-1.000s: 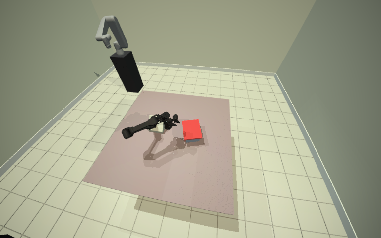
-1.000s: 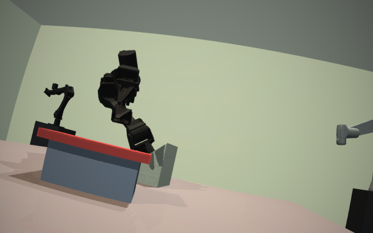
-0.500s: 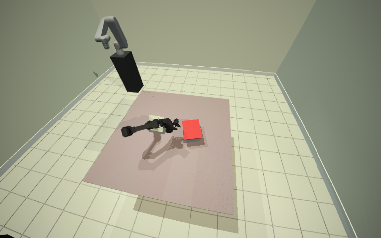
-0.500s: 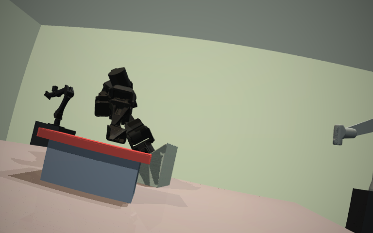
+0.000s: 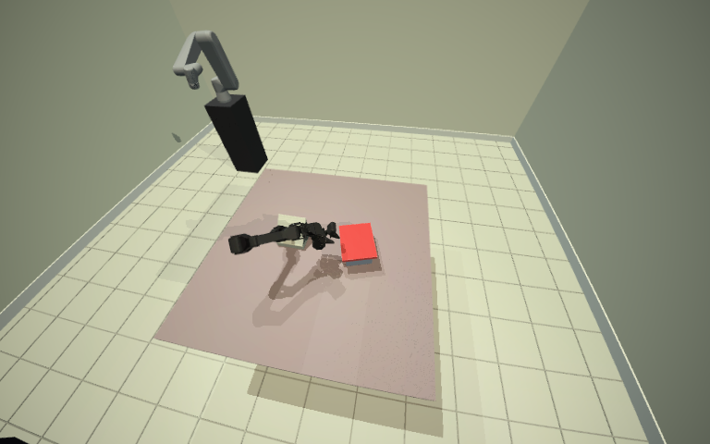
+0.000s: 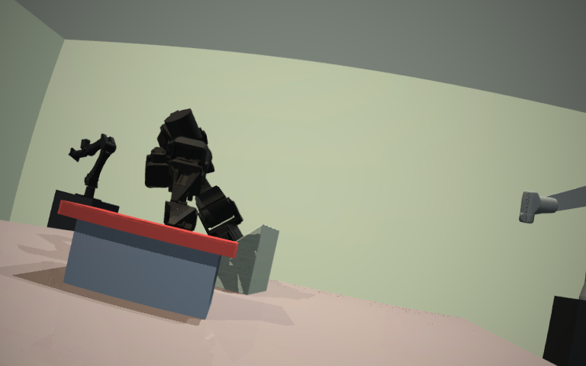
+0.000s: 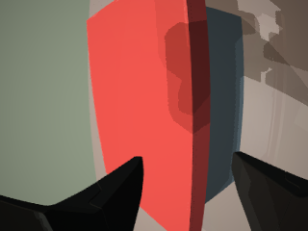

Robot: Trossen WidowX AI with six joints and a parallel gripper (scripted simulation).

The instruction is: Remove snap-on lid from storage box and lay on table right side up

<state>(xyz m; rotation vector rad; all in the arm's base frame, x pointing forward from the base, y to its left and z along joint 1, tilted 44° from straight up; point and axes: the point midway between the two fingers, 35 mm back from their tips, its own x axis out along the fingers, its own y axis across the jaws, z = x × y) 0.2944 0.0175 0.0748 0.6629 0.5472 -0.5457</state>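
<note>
The red lid lies 10 cm ahead of my gripper tip, 3 cm to the left of it and 3 cm below it. Round my gripper tip: storage box: 10 cm ahead, 3 cm to the left, 7 cm below.
</note>
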